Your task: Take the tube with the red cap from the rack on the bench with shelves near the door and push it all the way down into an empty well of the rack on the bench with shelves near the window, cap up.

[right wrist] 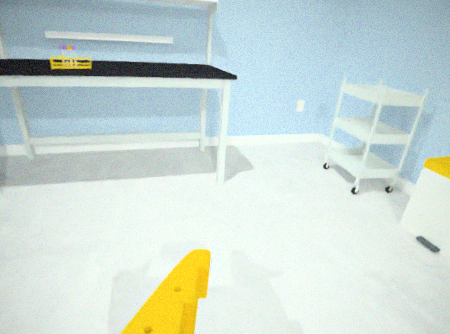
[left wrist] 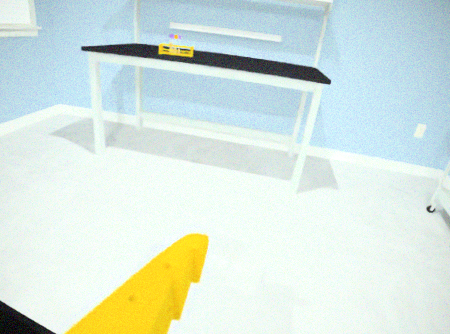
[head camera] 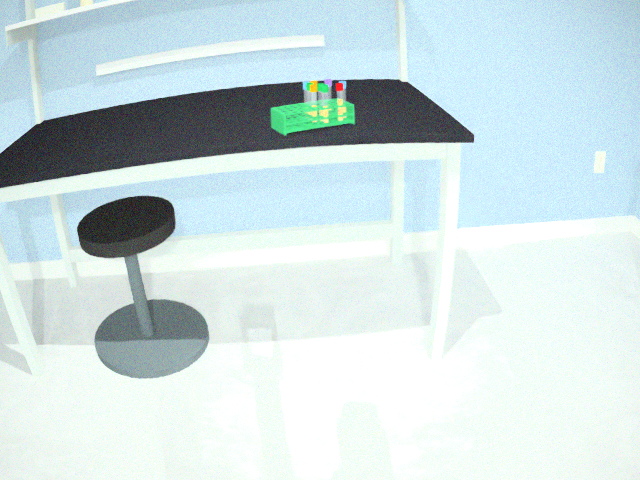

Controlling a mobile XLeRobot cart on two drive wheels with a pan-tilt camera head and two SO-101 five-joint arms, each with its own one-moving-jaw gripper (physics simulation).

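Frame: origin at the left arm's base, x ahead, y left, z up, level; millimetres.
Seen in the pictures: left hand, tool point: (left wrist: 205, 253); right hand, tool point: (right wrist: 209, 267).
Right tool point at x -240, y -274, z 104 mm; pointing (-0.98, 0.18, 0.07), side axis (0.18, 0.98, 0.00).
Pixels of each thing's top centre, then the offset from my right tool point to it. "spot": a spot on its surface instead. Level surfaces: height alone.
- green rack, surface spot: (head camera: 279, 122) spot: 1687 mm ahead, 304 mm left, 89 mm down
- black-topped bench, surface height: 117 mm down
- tube with the red cap, surface spot: (head camera: 339, 87) spot: 1739 mm ahead, 152 mm left, 7 mm down
In the head view a green rack (head camera: 279, 122) stands on a black-topped bench (head camera: 170, 121) and holds several capped tubes. The tube with the red cap (head camera: 339, 87) stands upright at its right end. In the wrist views a yellow rack (left wrist: 191, 51) (right wrist: 54, 64) with a few capped tubes stands on another black-topped bench (left wrist: 260, 68) (right wrist: 160, 69). My left gripper shows one notched yellow jaw in the left wrist view; it is fully open and empty. My right gripper likewise shows one notched jaw in the right wrist view; it is fully open and empty, far from the racks.
A black-seated stool (head camera: 126, 224) stands before the green rack's bench, left of the rack. A white shelf (head camera: 72, 16) is above that bench. A white wheeled cart (right wrist: 378, 116) stands by the wall, right of the yellow rack's bench. A window (left wrist: 16, 17) shows at the upper left.
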